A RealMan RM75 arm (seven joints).
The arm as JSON. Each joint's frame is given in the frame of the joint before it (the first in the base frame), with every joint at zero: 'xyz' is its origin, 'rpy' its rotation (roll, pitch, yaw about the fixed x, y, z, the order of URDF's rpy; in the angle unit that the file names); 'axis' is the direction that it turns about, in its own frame. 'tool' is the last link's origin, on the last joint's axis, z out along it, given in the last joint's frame.
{
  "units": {
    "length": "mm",
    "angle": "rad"
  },
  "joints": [
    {
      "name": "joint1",
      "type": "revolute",
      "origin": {
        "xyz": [
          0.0,
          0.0,
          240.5
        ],
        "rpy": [
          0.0,
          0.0,
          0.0
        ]
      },
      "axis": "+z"
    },
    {
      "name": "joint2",
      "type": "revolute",
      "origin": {
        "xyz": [
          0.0,
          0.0,
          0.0
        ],
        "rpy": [
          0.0,
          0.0,
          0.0
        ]
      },
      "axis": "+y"
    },
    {
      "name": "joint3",
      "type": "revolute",
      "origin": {
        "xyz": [
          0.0,
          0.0,
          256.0
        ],
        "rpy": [
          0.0,
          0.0,
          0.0
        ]
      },
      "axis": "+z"
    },
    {
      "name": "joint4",
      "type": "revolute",
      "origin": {
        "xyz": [
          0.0,
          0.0,
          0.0
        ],
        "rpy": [
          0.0,
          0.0,
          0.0
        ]
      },
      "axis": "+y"
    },
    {
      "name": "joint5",
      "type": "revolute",
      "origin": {
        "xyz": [
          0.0,
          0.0,
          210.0
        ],
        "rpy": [
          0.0,
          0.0,
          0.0
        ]
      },
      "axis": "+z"
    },
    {
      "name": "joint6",
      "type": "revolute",
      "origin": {
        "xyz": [
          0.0,
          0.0,
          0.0
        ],
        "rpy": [
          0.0,
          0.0,
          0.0
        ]
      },
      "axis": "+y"
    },
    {
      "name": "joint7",
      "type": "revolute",
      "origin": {
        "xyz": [
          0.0,
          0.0,
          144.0
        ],
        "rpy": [
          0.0,
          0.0,
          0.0
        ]
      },
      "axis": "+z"
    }
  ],
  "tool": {
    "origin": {
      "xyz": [
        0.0,
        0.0,
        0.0
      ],
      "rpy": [
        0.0,
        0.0,
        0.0
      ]
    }
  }
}
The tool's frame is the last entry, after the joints.
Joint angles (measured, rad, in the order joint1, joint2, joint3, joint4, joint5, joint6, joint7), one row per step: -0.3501 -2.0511 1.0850 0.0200 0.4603 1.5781 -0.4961; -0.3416 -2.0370 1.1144 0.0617 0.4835 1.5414 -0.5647; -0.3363 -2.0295 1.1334 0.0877 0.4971 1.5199 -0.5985; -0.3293 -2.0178 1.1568 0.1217 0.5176 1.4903 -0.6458; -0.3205 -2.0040 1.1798 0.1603 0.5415 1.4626 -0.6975; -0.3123 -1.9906 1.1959 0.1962 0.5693 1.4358 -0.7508; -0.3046 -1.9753 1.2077 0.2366 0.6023 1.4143 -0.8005; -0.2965 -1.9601 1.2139 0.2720 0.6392 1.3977 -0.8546; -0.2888 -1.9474 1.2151 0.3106 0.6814 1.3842 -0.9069; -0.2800 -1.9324 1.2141 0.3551 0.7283 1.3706 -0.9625; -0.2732 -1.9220 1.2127 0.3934 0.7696 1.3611 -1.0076; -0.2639 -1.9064 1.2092 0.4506 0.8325 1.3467 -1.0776; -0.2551 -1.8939 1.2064 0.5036 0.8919 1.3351 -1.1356; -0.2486 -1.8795 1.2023 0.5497 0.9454 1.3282 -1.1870
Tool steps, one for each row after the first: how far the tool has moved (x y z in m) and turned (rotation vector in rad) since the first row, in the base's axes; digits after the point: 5 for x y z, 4 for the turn. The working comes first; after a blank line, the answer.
Tool pose at each row, in the base's axes (x y z in m, rotation vector in rad; the steps are taken from these numbers as rounded here): -0.33695 0.28019 0.03186 -1.5592 -0.4877 -1.0416; -0.33749 0.28505 0.03447 -1.6079 -0.5208 -1.0615; -0.33732 0.28780 0.03554 -1.6384 -0.5349 -1.0673; -0.33754 0.29136 0.03735 -1.6793 -0.5568 -1.0716; -0.33751 0.29471 0.04022 -1.7220 -0.5768 -1.0759; -0.33780 0.29765 0.04302 -1.7609 -0.6015 -1.0777; -0.33695 0.30098 0.04737 -1.8022 -0.6126 -1.0777; -0.33676 0.30303 0.05158 -1.8409 -0.6312 -1.0781; -0.33535 0.30509 0.05544 -1.8806 -0.6444 -1.0781; -0.33386 0.30731 0.06075 -1.9230 -0.6542 -1.0727; -0.33179 0.30899 0.06435 -1.9604 -0.6603 -1.0666; -0.32890 0.31145 0.06991 -2.0148 -0.6726 -1.0513; -0.32610 0.31306 0.07415 -2.0661 -0.6785 -1.0281; -0.32395 0.31449 0.07942 -2.1116 -0.6803 -1.0011

-0.00054 0.00486 0.00261 -0.0567 -0.0164 -0.0159; -0.00037 0.00761 0.00368 -0.0886 -0.0191 -0.0251; -0.00059 0.01117 0.00549 -0.1326 -0.0223 -0.0340; -0.00056 0.01452 0.00836 -0.1771 -0.0241 -0.0448; -0.00085 0.01746 0.01116 -0.2207 -0.0279 -0.0505; 0.00000 0.02079 0.01551 -0.2595 -0.0233 -0.0626; 0.00019 0.02284 0.01972 -0.2998 -0.0236 -0.0707; 0.00160 0.02490 0.02358 -0.3383 -0.0208 -0.0816; 0.00309 0.02712 0.02889 -0.3771 -0.0126 -0.0921; 0.00516 0.02880 0.03249 -0.4102 -0.0036 -0.1019; 0.00805 0.03126 0.03805 -0.4597 0.0112 -0.1111; 0.01085 0.03287 0.04229 -0.5038 0.0328 -0.1175; 0.01300 0.03430 0.04756 -0.5414 0.0569 -0.1214
